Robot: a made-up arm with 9 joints. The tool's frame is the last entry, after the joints.
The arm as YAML. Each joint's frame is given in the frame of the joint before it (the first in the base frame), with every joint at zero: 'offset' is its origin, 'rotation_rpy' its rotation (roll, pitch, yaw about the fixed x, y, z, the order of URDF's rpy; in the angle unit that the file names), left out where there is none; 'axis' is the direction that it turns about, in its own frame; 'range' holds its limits. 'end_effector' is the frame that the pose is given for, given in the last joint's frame.
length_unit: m
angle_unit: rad
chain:
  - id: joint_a
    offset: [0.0, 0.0, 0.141]
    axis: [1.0, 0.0, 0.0]
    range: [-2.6, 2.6]
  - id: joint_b
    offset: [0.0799, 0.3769, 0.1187]
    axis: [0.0, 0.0, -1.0]
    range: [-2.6, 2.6]
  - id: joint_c
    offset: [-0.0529, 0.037, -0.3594]
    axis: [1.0, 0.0, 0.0]
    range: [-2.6, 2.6]
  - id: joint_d
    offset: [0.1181, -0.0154, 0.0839]
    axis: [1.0, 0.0, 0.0]
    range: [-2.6, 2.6]
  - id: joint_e
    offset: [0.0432, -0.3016, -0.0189]
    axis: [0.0, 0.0, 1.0]
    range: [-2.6, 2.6]
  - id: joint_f
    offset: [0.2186, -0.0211, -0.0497]
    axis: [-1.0, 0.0, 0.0]
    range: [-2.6, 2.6]
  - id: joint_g
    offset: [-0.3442, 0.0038, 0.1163]
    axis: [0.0, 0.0, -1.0]
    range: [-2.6, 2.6]
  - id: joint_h
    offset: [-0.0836, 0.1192, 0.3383]
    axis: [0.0, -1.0, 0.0]
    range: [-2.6, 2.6]
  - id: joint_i
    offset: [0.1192, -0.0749, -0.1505]
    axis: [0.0, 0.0, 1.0]
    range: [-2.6, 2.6]
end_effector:
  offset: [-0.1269, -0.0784, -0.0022]
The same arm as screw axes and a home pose.
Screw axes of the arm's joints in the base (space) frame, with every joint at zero. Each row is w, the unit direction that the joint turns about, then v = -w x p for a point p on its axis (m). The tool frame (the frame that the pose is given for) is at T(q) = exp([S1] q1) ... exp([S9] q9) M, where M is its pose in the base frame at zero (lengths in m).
S1 = (1, 0, 0, 0, 0.141, 0)
S2 = (0, 0, -1, -0.3769, 0.0799, 0)
S3 = (1, 0, 0, 0, -0.0997, -0.4139)
S4 = (1, 0, 0, 0, -0.0158, -0.3985)
S5 = (0, 0, 1, 0.0969, -0.1883, 0)
S6 = (-1, 0, 0, 0, 0.0844, 0.0758)
S7 = (0, 0, -1, -0.0796, 0.0627, 0)
S8 = (0, -1, 0, 0.3702, 0, 0.0209)
S9 = (0, 0, 1, 0.1239, -0.0983, 0)
M: xyz -0.0286 0.0455 0.2175 (m) quaternion w x y z 1 0 0 0
Joint limits (rad, base to tool): -2.6..2.6 -2.6..2.6 -2.6..2.6 -2.6..2.6 -2.6..2.6 -2.6..2.6 -2.6..2.6 -2.6..2.6 -2.6..2.6

